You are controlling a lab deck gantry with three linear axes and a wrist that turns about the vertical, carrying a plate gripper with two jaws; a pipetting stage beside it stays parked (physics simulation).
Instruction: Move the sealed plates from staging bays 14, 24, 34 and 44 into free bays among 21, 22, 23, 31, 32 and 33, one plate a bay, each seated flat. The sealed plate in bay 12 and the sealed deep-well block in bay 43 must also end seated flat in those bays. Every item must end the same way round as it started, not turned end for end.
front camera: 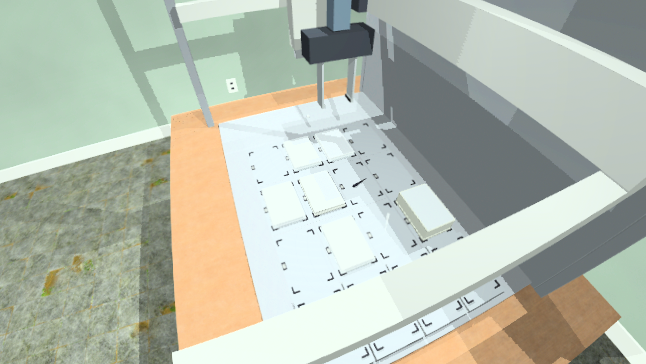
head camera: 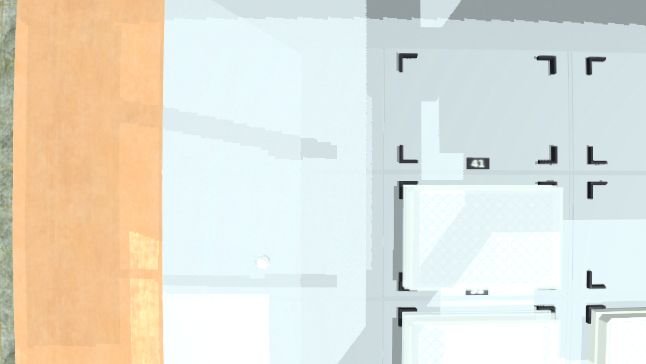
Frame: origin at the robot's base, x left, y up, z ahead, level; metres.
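Seen in the pictures: gripper, fingertip midpoint: [front camera: 335, 102]; robot's base, link origin: [front camera: 249, 153].
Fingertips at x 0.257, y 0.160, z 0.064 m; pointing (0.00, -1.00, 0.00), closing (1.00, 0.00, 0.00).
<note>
Pixels of each thing's top centre, then the offset from my fingertips to it. "pt": a spot on its surface instead.
- bay 21, surface spot: [head camera: 490, 342] [front camera: 309, 149] pt dx -0.083, dy -0.146, dz +0.004 m
- bay 31, surface spot: [head camera: 482, 237] [front camera: 333, 141] pt dx +0.001, dy -0.145, dz -0.004 m
- bay 22, surface spot: [head camera: 627, 342] pt dx -0.086, dy -0.146, dz +0.120 m
- bay 23, surface spot: [front camera: 348, 243] pt dx -0.107, dy -0.146, dz +0.336 m
- bay 12, surface spot: [front camera: 283, 204] pt dx -0.214, dy -0.145, dz +0.174 m
- taller sealed deep-well block, top centre: [front camera: 426, 205] dx +0.107, dy -0.118, dz +0.328 m
- thin black tool, top centre: [front camera: 360, 181] dx +0.006, dy -0.152, dz +0.170 m
- thin white tool, top centre: [front camera: 387, 221] dx +0.010, dy -0.152, dz +0.313 m
- small white round thing, top centre: [head camera: 262, 263] dx -0.022, dy -0.156, dz -0.181 m
My gripper [front camera: 335, 102] is open and empty, raised over the back of the deck; its jaws do not show in the head view. Sealed plates, looking flat, are in bay 21 [front camera: 302, 152] [head camera: 490, 342], bay 31 [front camera: 335, 145] [head camera: 482, 237], bay 22 [front camera: 322, 191] [head camera: 627, 342], bay 23 [front camera: 348, 243] and bay 12 [front camera: 283, 204]. The taller sealed deep-well block [front camera: 427, 207] looks flat in bay 43. The visible parts of the staging bays [front camera: 445, 320] show corner brackets and no plates; the front rail hides the rest. End-for-end direction cannot be told.
A thin black tool [front camera: 359, 183] lies in bay 32 and a thin white tool [front camera: 387, 220] in bay 33. A small white round thing [head camera: 262, 261] is on the back deck. A white front rail [front camera: 400, 305] crosses the front view. A grey wall [front camera: 465, 135] borders the deck's right side.
</note>
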